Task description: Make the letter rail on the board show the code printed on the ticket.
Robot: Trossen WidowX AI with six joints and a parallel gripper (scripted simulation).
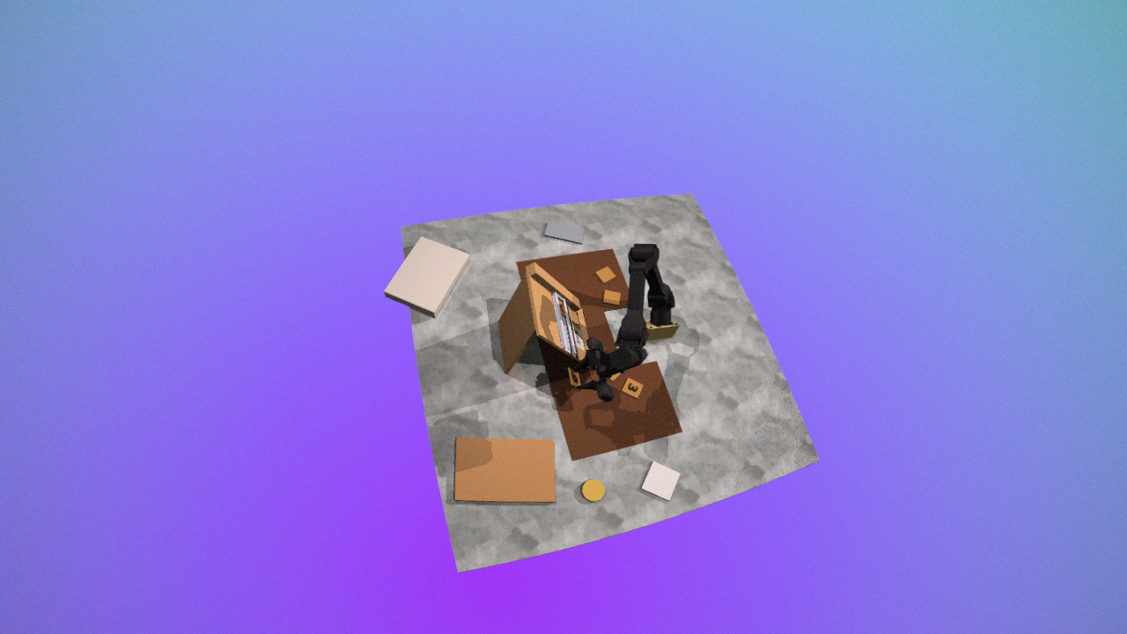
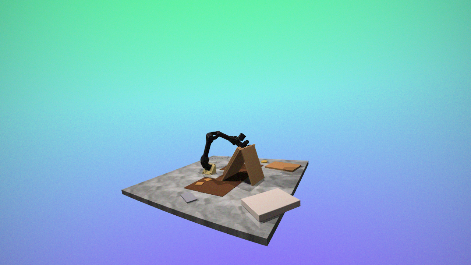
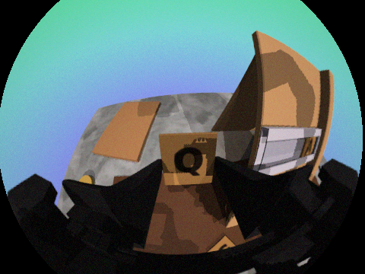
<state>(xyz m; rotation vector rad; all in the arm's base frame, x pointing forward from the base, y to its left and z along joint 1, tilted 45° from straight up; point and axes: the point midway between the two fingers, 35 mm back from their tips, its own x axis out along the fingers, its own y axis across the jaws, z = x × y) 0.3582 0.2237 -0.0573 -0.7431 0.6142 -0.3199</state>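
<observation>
The white ticket is 60 mm behind my gripper tip, 180 mm to the right of it and 80 mm below it. From my gripper tip the other things lie so: orange panel 240 mm ahead, 200 mm to the left, 160 mm below; brown mat 180 mm behind, 190 mm to the right, 160 mm below; yellow disc 10 mm behind, 320 mm to the left, 150 mm below.
</observation>
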